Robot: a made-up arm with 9 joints. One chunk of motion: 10 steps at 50 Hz.
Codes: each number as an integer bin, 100 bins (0 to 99) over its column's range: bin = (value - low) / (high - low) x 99, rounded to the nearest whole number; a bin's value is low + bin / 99 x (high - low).
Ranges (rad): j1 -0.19..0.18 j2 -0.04..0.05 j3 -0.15..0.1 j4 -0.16..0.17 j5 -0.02..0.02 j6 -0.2..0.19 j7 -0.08..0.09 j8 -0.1..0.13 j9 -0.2..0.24
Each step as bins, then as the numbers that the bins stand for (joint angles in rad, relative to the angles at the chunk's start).
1 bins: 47 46 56 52 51 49 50 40 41
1 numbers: -0.0143 0.0018 -0.0086 0.0133 0.0006 -0.0070 0.0059 -0.0071 -0.0178
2 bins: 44 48 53 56 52 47 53 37 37
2 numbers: -0.0256 0.0036 -0.0162 0.0267 0.0010 -0.0148 0.0110 -0.0140 -0.0356
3 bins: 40 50 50 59 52 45 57 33 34
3 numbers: -0.0405 0.0055 -0.0237 0.0367 0.0010 -0.0227 0.0179 -0.0233 -0.0489
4 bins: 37 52 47 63 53 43 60 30 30
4 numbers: -0.0517 0.0073 -0.0313 0.0500 0.0014 -0.0306 0.0230 -0.0303 -0.0667
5 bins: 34 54 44 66 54 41 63 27 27
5 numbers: -0.0629 0.0091 -0.0389 0.0600 0.0018 -0.0385 0.0282 -0.0373 -0.0800
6 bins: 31 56 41 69 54 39 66 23 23
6 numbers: -0.0741 0.0109 -0.0465 0.0700 0.0018 -0.0464 0.0333 -0.0466 -0.0978
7 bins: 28 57 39 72 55 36 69 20 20
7 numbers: -0.0854 0.0118 -0.0515 0.0800 0.0022 -0.0582 0.0385 -0.0535 -0.1111
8 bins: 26 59 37 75 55 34 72 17 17
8 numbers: -0.0928 0.0136 -0.0566 0.0900 0.0022 -0.0661 0.0436 -0.0605 -0.1244
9 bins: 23 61 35 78 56 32 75 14 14
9 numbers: -0.1040 0.0155 -0.0616 0.1000 0.0026 -0.0739 0.0488 -0.0675 -0.1378
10 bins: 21 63 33 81 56 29 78 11 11
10 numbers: -0.1115 0.0173 -0.0667 0.1100 0.0026 -0.0858 0.0539 -0.0744 -0.1511
